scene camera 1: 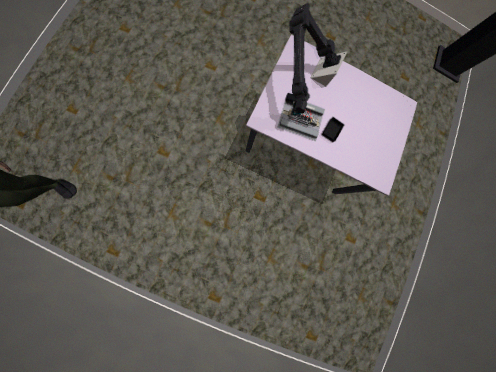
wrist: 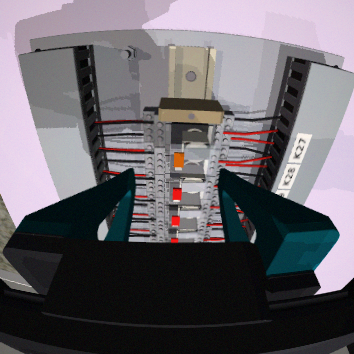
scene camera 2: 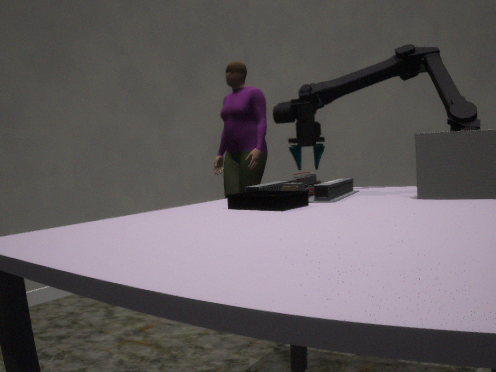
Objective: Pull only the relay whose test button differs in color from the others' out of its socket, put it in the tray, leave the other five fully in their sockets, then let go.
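Places are measured from the arm's base along level axes (x back, y right, z up), in centimetres.
Pixels of known places: gripper, fingertip midpoint: (scene camera 1: 294, 111) (wrist: 176, 176) (scene camera 2: 308, 170); arm's base, link origin: (scene camera 1: 332, 62) (scene camera 2: 469, 157).
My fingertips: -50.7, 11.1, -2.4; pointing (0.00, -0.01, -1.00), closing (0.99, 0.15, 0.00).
Note:
Ahead of a thing's pixels: the offset from my fingertips to its top centre, as dx, dy, dz. "spot": to the spot under its first point.
The relay with an orange test button {+0.8, +0.9, -0.6} (wrist: 178, 160) sits in the socket row in the wrist view, near the tan end block. Relays with red test buttons {+1.1, -1.8, -0.6} (wrist: 177, 194) {+1.4, -4.6, -0.6} (wrist: 175, 220) stand in line nearer the gripper; the rest of the row is hidden behind the gripper body. My gripper (scene camera 2: 308, 168) (wrist: 176, 176) is partly open and empty, pointing down above the row. In the wrist view its fingertips appear on either side of the row, level with the gap between the orange and first red button. The black tray {spot: +4.0, -38.9, -4.8} (scene camera 1: 339, 132) (scene camera 2: 268, 201) stands beside the panel; no relay shows in it.
Grey wire ducts {-7.9, -8.7, -3.3} (wrist: 55, 115) {+11.5, -6.5, -3.3} (wrist: 320, 120) flank the sockets, with red and black wires between. The tan end block {+0.6, +2.7, -3.5} (wrist: 191, 112) stands at the row's end. The arm's base rests on a pale box (scene camera 2: 455, 165). A person (scene camera 2: 243, 120) stands beyond the table.

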